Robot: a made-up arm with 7 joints.
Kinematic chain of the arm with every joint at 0, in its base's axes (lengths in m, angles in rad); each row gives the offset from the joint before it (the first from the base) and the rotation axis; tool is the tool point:
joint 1: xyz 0 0 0.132 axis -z
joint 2: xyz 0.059 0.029 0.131 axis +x
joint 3: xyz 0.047 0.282 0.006 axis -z
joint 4: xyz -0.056 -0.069 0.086 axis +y
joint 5: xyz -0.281 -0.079 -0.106 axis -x
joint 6: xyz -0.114 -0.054 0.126 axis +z
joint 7: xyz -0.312 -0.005 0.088 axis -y
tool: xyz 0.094 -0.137 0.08
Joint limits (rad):
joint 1: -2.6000..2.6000
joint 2: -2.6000..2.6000
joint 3: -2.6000..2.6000
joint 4: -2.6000..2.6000
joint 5: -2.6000..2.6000
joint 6: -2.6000..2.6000
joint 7: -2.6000..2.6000
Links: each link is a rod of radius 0.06 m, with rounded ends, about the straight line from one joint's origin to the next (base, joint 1, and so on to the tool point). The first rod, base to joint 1, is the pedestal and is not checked.
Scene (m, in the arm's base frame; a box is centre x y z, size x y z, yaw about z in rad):
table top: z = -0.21
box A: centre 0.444 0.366 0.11 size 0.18 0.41 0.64 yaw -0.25
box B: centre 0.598 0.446 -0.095 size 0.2 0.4 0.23 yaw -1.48
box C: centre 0.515 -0.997 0 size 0.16 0.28 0.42 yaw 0.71
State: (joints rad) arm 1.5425 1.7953 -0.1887 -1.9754 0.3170 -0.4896 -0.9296
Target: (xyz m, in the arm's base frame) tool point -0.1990 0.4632 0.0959
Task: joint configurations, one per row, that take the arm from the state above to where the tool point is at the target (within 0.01 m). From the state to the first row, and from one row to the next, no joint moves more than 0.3 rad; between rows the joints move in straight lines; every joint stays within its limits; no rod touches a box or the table.
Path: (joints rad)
1: 1.2875 1.9562 -0.3314 -1.9190 0.3477 -0.3976 -0.8616
2: 1.0325 2.1172 -0.4740 -1.8625 0.3785 -0.3057 -0.7936
3: 0.7775 2.2781 -0.6167 -1.8061 0.4092 -0.2137 -0.7256
4: 0.5225 2.4391 -0.7594 -1.7496 0.4400 -0.1218 -0.6576
5: 0.2675 2.6000 -0.9021 -1.6932 0.4707 -0.0298 -0.5896
6: 0.3000 2.3496 -0.7677 -1.5715 0.4160 -0.0763 -0.5993
7: 0.3325 2.0993 -0.6333 -1.4499 0.3613 -0.1227 -0.6091
8: 0.3650 1.8489 -0.4989 -1.3282 0.3066 -0.1692 -0.6188
9: 0.3974 1.5985 -0.3646 -1.2066 0.2519 -0.2157 -0.6285
10: 0.4299 1.3482 -0.2302 -1.0849 0.1971 -0.2621 -0.6383
11: 0.4624 1.0978 -0.0958 -0.9633 0.1424 -0.3086 -0.6480

